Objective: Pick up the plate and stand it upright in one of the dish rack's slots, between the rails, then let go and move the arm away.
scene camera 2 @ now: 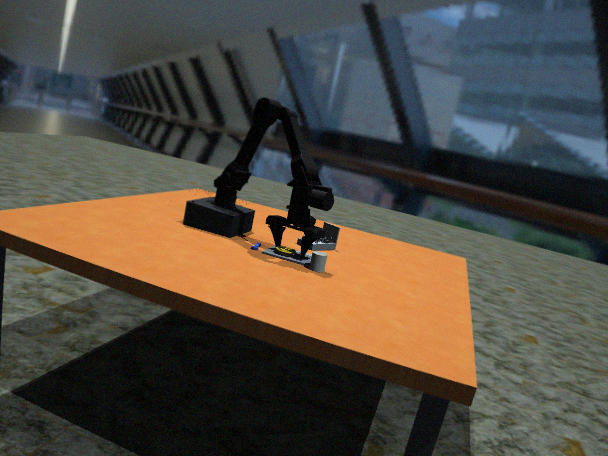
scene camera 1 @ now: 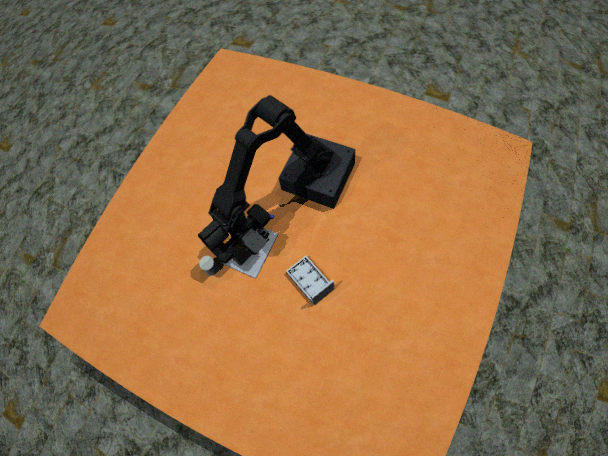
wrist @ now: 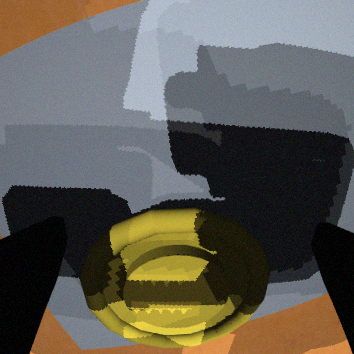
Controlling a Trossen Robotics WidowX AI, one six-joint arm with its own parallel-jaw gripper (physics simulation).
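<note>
The yellow round plate [scene camera 2: 285, 250] [wrist: 175, 267] lies flat on a grey-blue square board [scene camera 1: 255, 268] [scene camera 2: 271, 254] [wrist: 75, 65]. In scene camera 1 the arm hides the plate. My gripper [scene camera 2: 291, 251] [wrist: 194, 235] is open and low over the board, pointing down, with one finger on each side of the plate. The fingers stand apart from the plate's rim in the wrist view. The dish rack [scene camera 1: 324, 293] [scene camera 2: 331, 233] is small and pale, with rows of short pegs and a tall panel at one end. It stands apart from the board; in scene camera 2 the gripper partly hides it.
A white-topped grey cylinder [scene camera 1: 206, 264] [scene camera 2: 319, 262] stands close beside the board, near one finger. A small blue object [scene camera 1: 271, 216] [scene camera 2: 256, 246] lies on the orange table [scene camera 1: 400, 300] [scene camera 2: 375, 300] on the board's other side, towards the arm's dark base [scene camera 1: 320, 175] [scene camera 2: 215, 217].
</note>
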